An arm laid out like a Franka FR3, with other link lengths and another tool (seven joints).
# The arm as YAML. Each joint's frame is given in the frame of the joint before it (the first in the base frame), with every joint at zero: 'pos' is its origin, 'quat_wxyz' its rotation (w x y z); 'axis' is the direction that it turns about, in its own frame. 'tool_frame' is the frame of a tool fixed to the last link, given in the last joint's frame.
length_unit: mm
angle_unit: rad
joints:
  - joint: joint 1
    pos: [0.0, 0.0, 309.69]
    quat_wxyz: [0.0, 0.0, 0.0, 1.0]
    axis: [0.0, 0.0, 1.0]
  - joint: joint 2
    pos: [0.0, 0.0, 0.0]
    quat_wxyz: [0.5, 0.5, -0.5, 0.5]
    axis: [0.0, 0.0, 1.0]
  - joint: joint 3
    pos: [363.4, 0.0, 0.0]
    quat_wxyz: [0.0, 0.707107, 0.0, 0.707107]
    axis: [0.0, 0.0, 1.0]
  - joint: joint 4
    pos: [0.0, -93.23, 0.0]
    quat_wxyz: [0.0, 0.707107, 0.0, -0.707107]
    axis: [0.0, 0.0, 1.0]
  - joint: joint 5
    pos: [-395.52, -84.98, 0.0]
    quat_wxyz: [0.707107, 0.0, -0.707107, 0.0]
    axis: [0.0, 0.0, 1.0]
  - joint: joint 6
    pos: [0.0, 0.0, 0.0]
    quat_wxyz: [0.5, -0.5, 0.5, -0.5]
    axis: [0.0, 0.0, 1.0]
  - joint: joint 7
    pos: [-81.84, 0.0, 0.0]
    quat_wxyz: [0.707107, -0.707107, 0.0, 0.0]
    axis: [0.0, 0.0, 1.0]
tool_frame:
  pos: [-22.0, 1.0, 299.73]
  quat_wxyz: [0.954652, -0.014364, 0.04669, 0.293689]
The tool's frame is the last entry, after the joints.
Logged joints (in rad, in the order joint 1, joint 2, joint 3, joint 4, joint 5, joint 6, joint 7), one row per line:
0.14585 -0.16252 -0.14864 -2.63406 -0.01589 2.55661 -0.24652
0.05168 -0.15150 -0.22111 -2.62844 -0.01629 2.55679 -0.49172
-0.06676 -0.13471 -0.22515 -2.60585 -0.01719 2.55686 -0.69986
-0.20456 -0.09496 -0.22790 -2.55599 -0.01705 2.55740 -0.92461
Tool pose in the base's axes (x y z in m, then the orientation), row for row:
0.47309 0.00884 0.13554 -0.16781 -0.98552 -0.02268 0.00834
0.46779 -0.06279 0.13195 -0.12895 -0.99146 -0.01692 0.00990
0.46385 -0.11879 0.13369 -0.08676 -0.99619 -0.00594 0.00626
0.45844 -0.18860 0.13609 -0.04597 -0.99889 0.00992 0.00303
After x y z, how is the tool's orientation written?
As a quaternion, x y z w.
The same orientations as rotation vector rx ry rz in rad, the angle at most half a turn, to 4 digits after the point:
-0.5244 -3.0798 -0.0709
-0.4026 -3.0953 -0.0528
-0.2715 -3.1172 -0.0186
-0.1441 -3.1321 0.0311

